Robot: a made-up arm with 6 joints.
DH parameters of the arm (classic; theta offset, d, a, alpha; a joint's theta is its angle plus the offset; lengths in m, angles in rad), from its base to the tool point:
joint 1: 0 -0.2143 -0.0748 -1.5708
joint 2: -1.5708 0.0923 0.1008 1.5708
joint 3: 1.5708 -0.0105 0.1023 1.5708
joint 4: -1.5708 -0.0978 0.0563 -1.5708
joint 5: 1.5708 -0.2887 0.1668 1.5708
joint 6: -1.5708 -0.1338 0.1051 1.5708
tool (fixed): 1.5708 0.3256 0 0
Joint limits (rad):
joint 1: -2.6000..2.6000
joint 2: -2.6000..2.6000
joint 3: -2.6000..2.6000
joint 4: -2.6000..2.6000
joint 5: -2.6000..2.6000
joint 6: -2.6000..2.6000
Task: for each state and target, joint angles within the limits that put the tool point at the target. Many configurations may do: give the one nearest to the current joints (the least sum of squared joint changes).
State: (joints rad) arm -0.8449 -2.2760 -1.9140 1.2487 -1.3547 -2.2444
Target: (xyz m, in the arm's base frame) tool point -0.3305 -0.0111 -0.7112
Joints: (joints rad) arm -0.3924 -2.6000 -2.4395 1.6894 -1.7116 -2.2565
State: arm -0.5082 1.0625 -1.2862 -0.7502 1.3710 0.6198
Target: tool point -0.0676 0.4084 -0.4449
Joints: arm -0.9308 0.7211 -1.8524 -0.2419 1.5271 0.7088
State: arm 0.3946 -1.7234 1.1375 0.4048 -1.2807 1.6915
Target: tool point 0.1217 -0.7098 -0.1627
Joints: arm 1.0873 -2.0127 1.1908 -0.0122 -1.0374 1.6935
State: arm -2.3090 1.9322 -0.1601 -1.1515 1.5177 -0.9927
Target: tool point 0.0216 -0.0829 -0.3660
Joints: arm -2.6000 1.8952 -0.0155 -0.4046 1.5058 -1.0337
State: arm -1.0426 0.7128 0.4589 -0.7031 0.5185 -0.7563
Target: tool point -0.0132 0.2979 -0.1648
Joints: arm -0.7785 0.1721 0.7374 -1.1286 -0.1526 -0.7883
